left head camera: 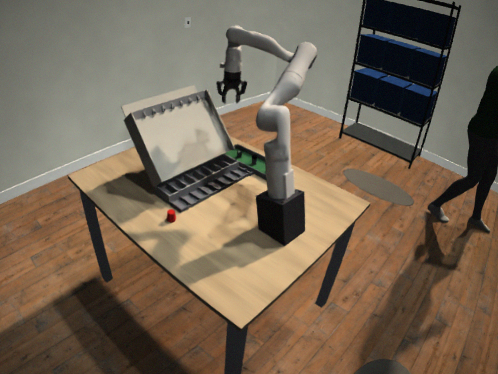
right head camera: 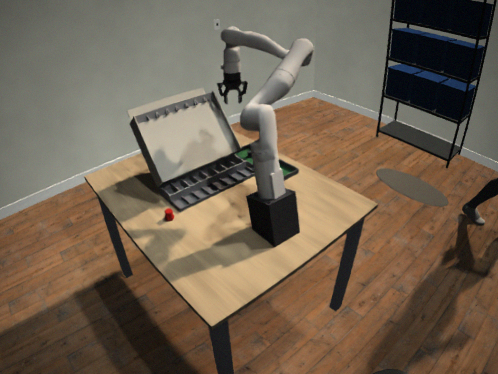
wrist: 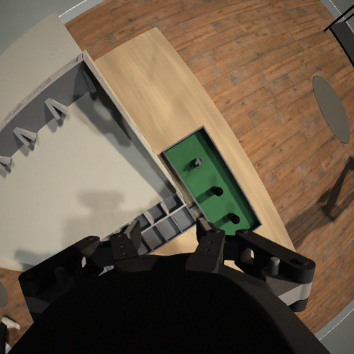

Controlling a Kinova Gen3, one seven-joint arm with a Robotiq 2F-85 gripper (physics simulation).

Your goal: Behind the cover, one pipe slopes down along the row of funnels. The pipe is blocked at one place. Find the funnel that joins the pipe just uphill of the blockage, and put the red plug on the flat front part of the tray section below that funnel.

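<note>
The red plug stands on the table, off the near left end of the tray. The grey sectioned tray runs along the foot of the tilted cover. Part of the tray's sections shows in the wrist view. A row of small funnel dividers lines the cover's top edge. The cover hides the pipe and its blockage. My gripper is open and empty, high above the right part of the cover, pointing down, far from the plug.
A green-floored tray with small dark pegs and a grey one lies at the cover's right end. The arm's black base block stands on the table. A shelf rack with blue bins and a person's legs are beyond the table.
</note>
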